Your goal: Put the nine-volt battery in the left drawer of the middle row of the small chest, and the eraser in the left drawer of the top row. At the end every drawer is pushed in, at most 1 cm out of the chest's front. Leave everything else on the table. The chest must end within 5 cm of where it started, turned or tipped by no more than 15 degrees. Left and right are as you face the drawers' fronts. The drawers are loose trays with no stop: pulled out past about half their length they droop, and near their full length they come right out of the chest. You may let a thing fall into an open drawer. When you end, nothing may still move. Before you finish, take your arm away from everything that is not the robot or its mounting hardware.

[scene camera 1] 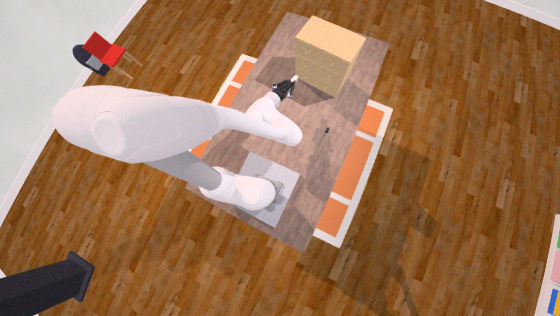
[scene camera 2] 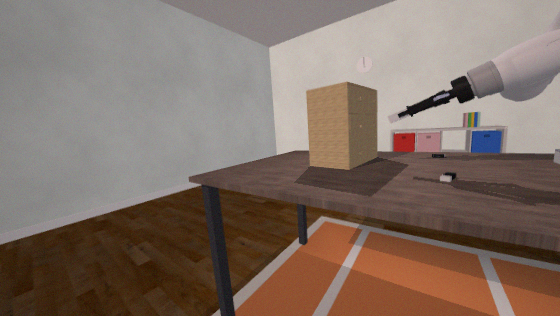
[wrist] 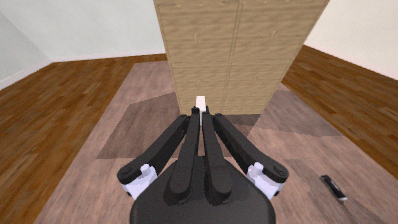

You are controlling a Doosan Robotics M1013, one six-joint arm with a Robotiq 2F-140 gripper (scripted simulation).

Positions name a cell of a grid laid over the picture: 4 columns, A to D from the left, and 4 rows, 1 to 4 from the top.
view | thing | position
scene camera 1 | small wooden chest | C1
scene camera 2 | my gripper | C2
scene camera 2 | small wooden chest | C2
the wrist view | my gripper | C2
